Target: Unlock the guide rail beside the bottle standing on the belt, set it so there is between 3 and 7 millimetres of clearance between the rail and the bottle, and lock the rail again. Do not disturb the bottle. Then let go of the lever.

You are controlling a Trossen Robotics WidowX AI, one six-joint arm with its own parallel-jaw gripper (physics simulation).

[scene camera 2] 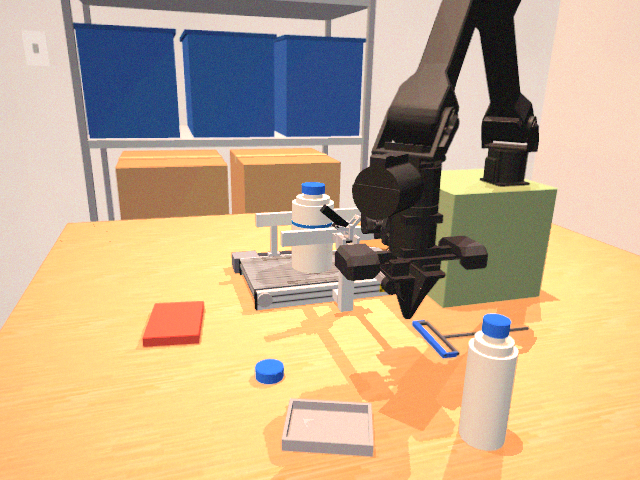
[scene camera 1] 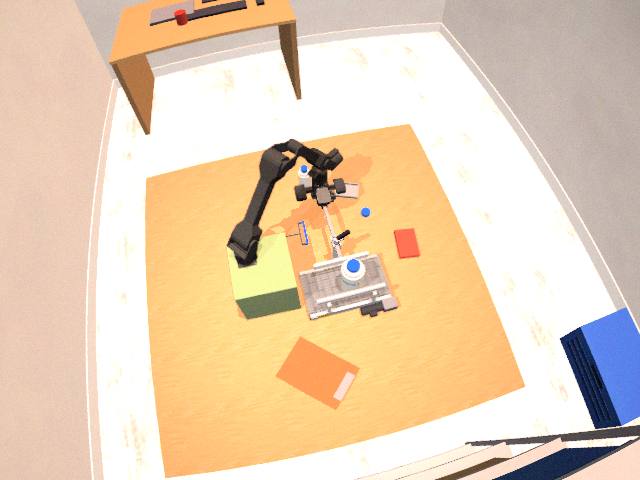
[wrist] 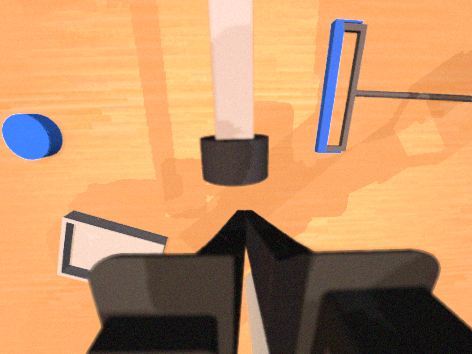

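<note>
The bottle stands upright on the belt. The guide rail runs along the belt beside it; the exact gap cannot be read. The lever, with a black handle, sits on the clamp at the rail's post. A pale rod reaches out from the clamp, away from the belt, and ends in a black knob. My gripper is shut and empty, with its fingertips close to the knob in the wrist view and away from the lever.
A green block carries the arm's base. A second bottle, a shallow tray, a blue cap, a blue-edged frame tool and a red box lie around.
</note>
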